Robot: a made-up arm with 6 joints.
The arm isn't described. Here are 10 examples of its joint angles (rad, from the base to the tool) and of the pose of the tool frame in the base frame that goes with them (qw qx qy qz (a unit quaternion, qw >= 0); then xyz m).
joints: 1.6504 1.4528 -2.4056 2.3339 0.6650 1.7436
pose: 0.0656 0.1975 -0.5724 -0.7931 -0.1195 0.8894 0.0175
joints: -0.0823 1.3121 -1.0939 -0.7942 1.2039 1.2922
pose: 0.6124 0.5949 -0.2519 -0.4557 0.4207 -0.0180 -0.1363
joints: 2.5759 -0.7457 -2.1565 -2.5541 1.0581 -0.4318
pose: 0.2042 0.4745 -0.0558 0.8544 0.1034 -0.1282 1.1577
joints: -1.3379 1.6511 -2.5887 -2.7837 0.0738 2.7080
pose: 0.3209 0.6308 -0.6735 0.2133 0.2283 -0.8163 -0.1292
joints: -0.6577 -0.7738 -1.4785 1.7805 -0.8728 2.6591
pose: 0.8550 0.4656 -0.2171 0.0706 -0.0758 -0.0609 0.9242
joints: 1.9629 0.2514 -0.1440 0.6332 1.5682 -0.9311
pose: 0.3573 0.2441 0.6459 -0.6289 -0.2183 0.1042 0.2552
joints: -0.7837 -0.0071 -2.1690 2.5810 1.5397 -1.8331
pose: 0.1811 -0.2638 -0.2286 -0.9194 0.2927 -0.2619 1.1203
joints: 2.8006 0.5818 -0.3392 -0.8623 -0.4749 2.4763
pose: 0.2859 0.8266 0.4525 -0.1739 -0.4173 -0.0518 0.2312
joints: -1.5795 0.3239 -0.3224 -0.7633 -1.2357 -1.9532
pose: 0.7048 0.6397 0.2721 0.1415 0.1684 -0.3783 0.4252
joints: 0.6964 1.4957 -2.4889 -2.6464 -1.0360 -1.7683
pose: 0.0102 0.7957 -0.4783 -0.3715 0.4823 0.4876 -0.0155
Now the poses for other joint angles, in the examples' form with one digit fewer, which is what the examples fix.
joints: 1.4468 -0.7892 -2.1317 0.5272 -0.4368 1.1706
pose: 0.994 -0.055 -0.037 0.091 -0.055 -0.361 1.066
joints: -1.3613 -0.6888 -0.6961 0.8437 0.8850 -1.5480
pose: 0.264 0.887 -0.259 0.276 0.126 -0.270 0.701
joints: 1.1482 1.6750 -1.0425 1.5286 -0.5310 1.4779
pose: 0.102 0.558 -0.804 0.179 0.189 0.256 -0.196
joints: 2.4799 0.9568 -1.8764 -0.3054 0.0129 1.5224
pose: 0.222 -0.810 -0.517 0.167 -0.779 0.450 0.335
